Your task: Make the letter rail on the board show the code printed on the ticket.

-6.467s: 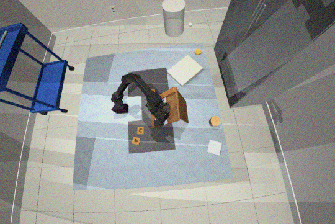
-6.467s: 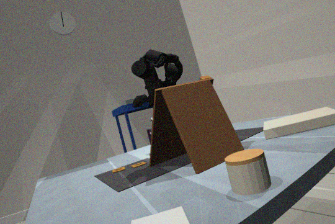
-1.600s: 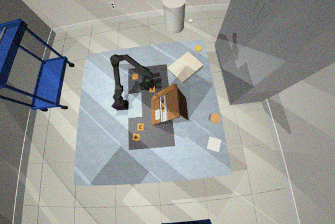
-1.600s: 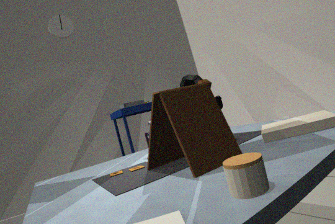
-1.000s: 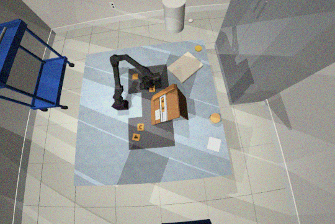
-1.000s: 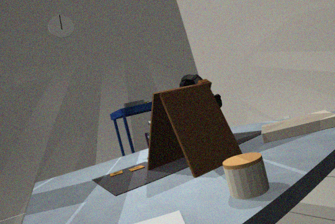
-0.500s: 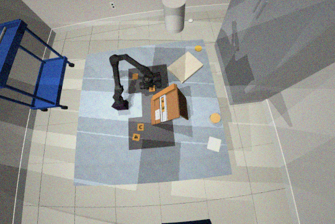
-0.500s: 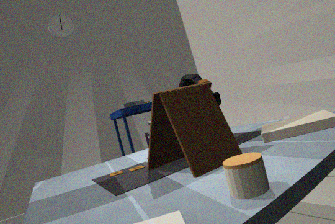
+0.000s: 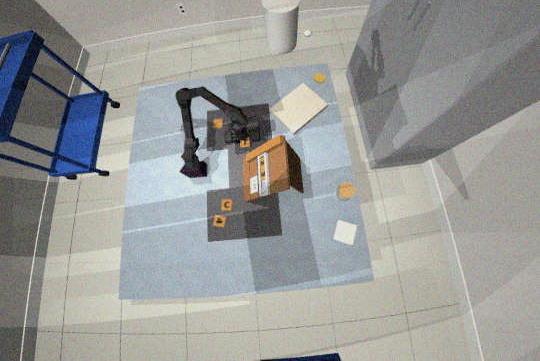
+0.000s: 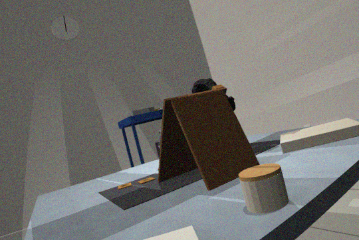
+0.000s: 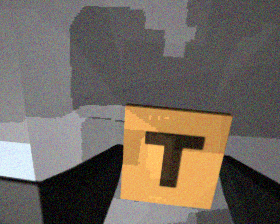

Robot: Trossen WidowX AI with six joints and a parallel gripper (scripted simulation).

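My gripper tip is 1 cm short of the white ticket, 26 cm to the left of it and 6 cm below it. Round my gripper tip: yellow disc 54 cm ahead, 33 cm to the left, 2 cm below; then cream slab 35 cm ahead, 14 cm to the left, 1 cm below; then tan-lidded jar 46 cm ahead, 40 cm to the right.
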